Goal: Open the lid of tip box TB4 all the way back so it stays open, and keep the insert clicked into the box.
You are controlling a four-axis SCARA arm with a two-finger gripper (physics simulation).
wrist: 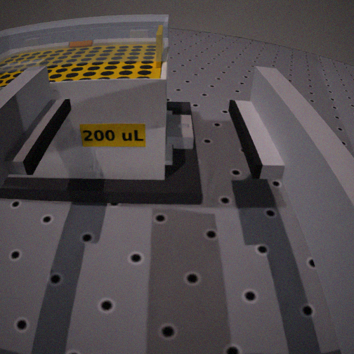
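Note:
The tip box (pixel 117 162) is a white box with a yellow "200 uL" label, standing left of centre. Its clear lid (pixel 150 22) sits over the top and looks down. The yellow insert (pixel 159 62) with dark holes sits level inside the rim, with a small upright yellow piece at its right end. The box number and the front tab do not show; the left finger covers part of the front. My gripper (pixel 148 83) is shut with nothing between its black pads, which stand apart at this closure. The left pad overlaps the box front in view; the right pad is right of the box.
The box stands on a dark base plate (pixel 185 190) that extends past its right side. A small light grey block (pixel 184 131) is at the box's right side. An orange piece (pixel 81 44) shows at the back of the box. The perforated grey deck (pixel 192 305) surrounds everything.

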